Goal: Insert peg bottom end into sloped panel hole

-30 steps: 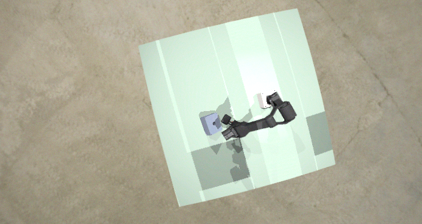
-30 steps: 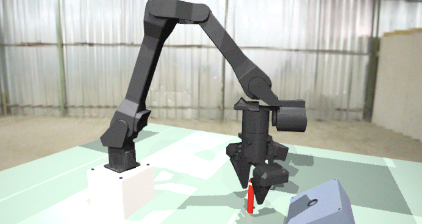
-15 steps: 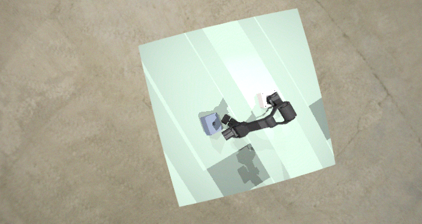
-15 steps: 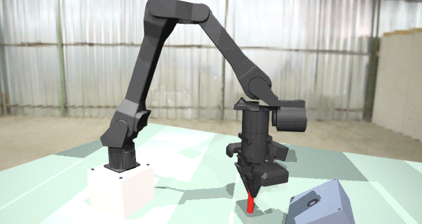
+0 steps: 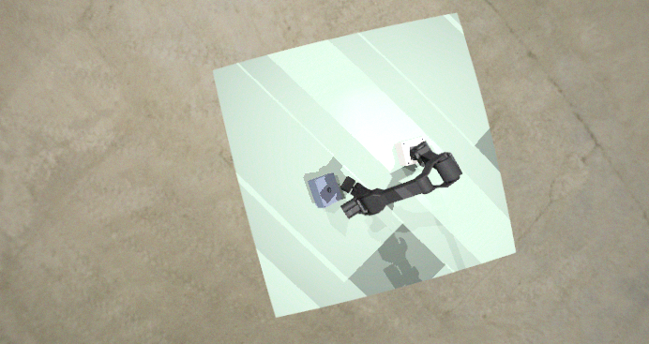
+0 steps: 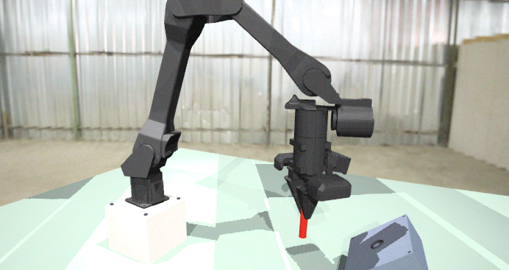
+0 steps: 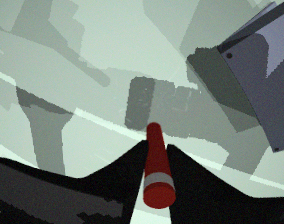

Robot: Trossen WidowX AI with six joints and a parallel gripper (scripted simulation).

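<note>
Now: the sloped panel 150 mm ahead of my gripper tip, 30 mm below it and 20 mm to the right of it. Round my gripper tip: red round peg: 20 mm above.
</note>
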